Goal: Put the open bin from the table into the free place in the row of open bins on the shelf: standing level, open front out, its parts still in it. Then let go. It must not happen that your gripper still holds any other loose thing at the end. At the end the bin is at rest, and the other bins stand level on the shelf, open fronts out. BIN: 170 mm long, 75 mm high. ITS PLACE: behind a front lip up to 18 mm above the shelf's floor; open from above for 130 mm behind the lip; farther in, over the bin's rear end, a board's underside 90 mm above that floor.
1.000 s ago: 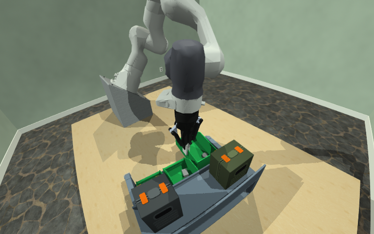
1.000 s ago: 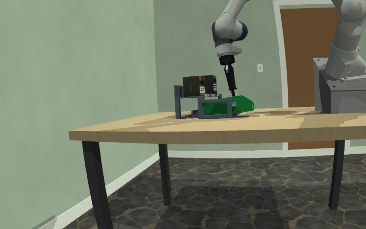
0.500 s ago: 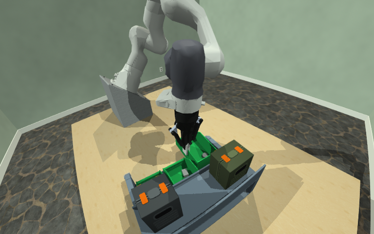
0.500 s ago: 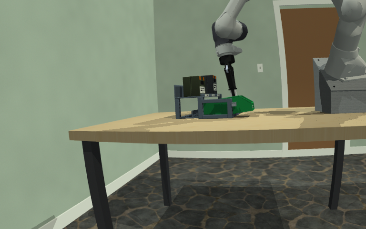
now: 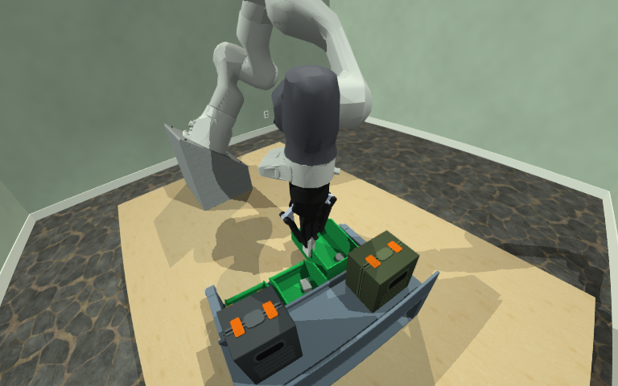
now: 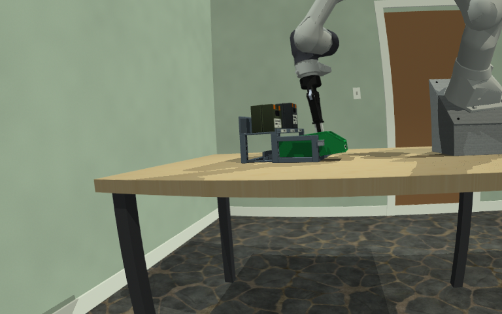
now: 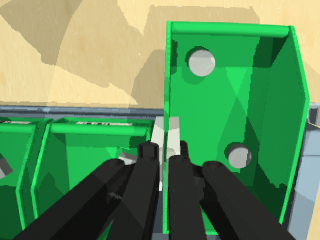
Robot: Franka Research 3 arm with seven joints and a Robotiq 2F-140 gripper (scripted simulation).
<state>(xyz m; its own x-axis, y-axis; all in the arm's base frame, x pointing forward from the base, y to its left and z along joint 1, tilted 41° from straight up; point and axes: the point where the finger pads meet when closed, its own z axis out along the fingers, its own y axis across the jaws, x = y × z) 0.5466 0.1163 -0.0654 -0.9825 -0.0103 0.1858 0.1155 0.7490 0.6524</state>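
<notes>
My gripper is now 11 cm short of the shelf floor, 8 cm to the left of it and 9 cm above it. The rest, counted from my hand: shelf's upper board (18 cm ahead, 9 cm to the right, 1 cm above); olive case (18 cm ahead, 2 cm to the left, 6 cm above); dark grey box (15 cm ahead, 20 cm to the right, 7 cm above).
</notes>
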